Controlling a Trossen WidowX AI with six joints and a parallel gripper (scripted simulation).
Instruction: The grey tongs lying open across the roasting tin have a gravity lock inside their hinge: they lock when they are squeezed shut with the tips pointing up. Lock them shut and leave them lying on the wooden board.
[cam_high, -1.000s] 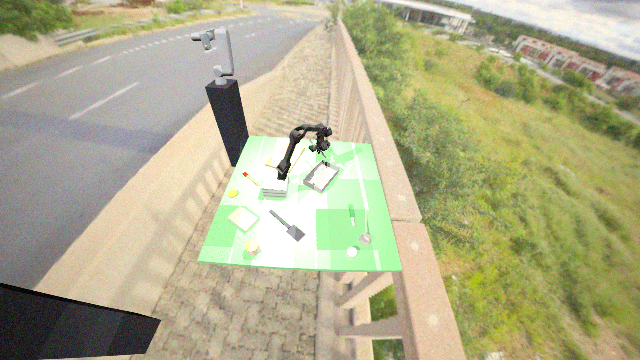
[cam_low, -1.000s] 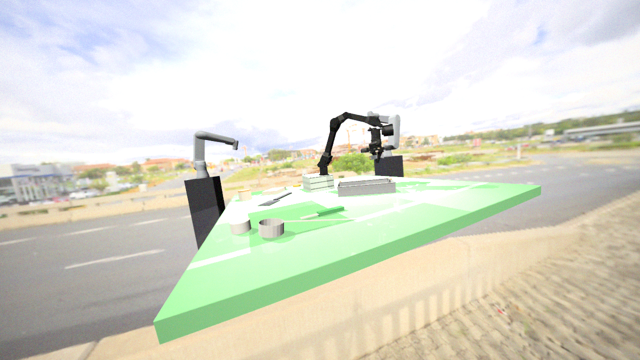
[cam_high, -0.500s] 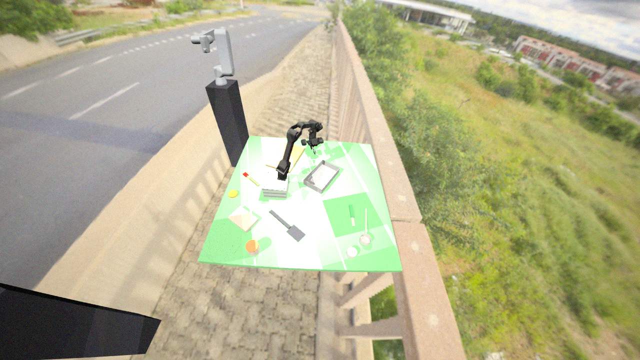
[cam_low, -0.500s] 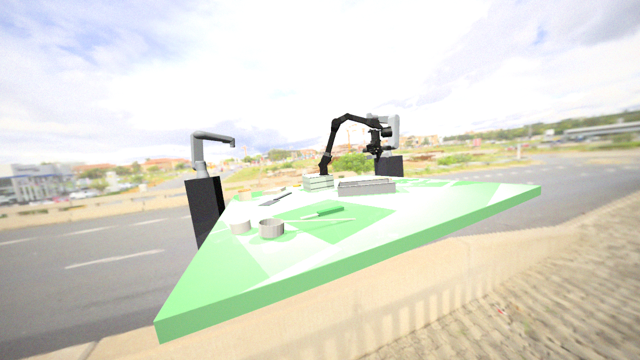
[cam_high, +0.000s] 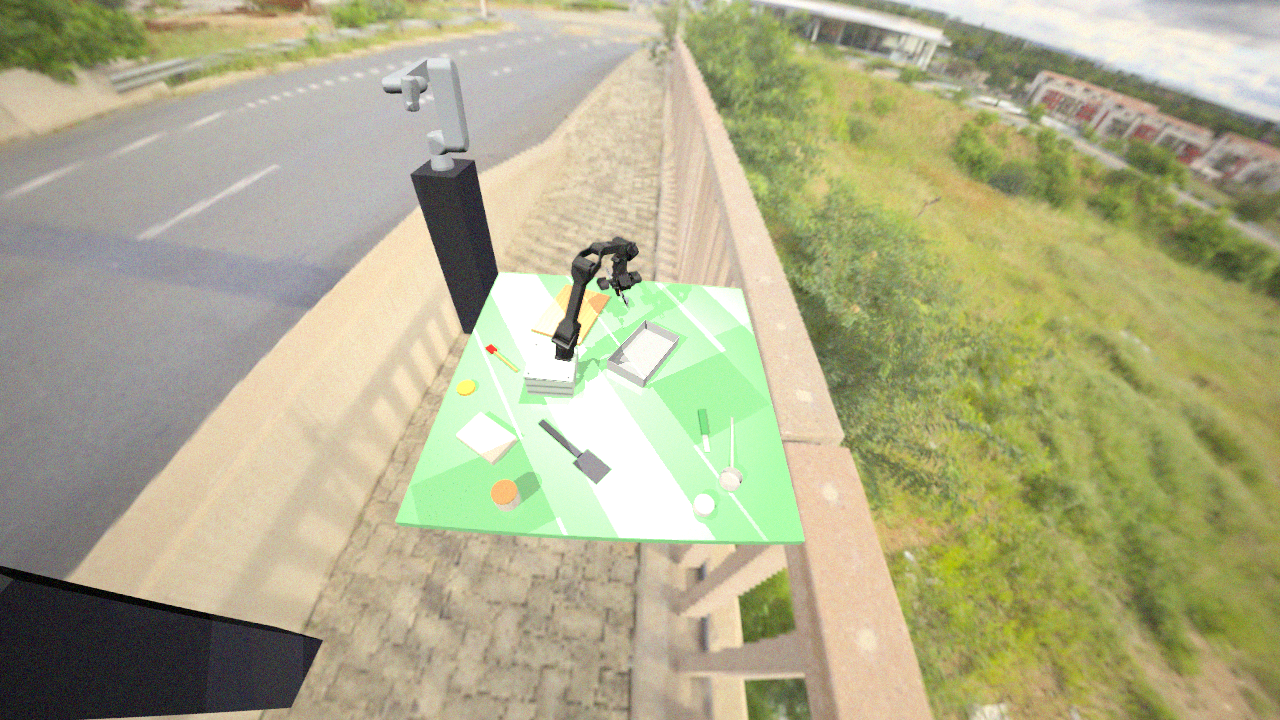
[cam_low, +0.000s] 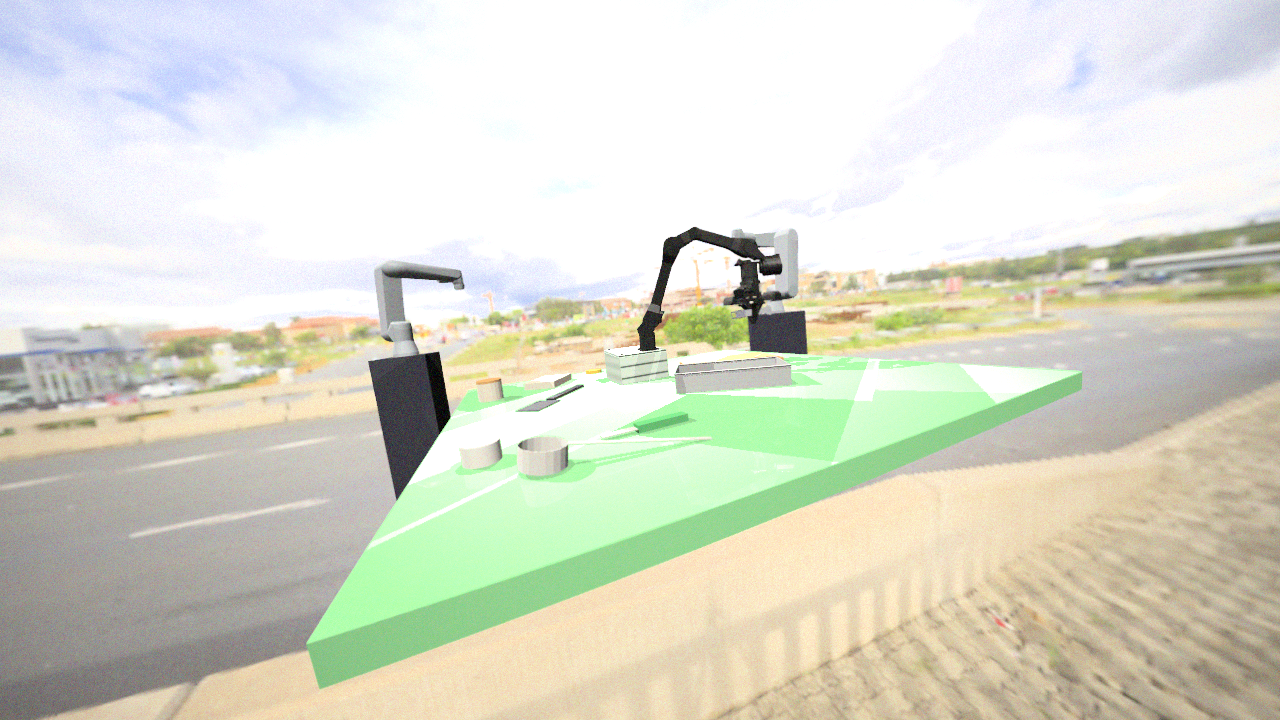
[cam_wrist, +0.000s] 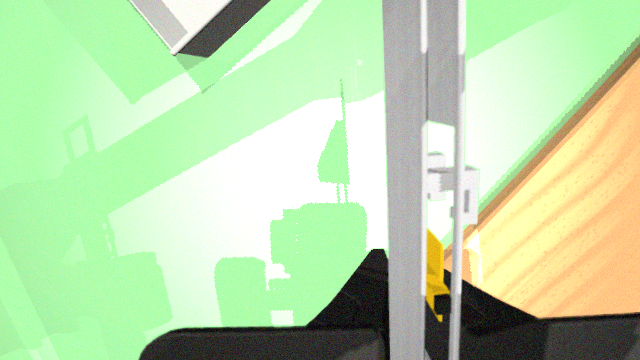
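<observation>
The yellow latch piece lies 1 cm ahead of my gripper tip, 2 cm to the right of it and 4 cm above it. Round my gripper tip: wooden board (22 cm behind, 2 cm to the left, 15 cm below); green-handled tool (41 cm ahead, 54 cm to the right, 15 cm below); grey roasting tin (15 cm ahead, 19 cm to the right, 13 cm below).
</observation>
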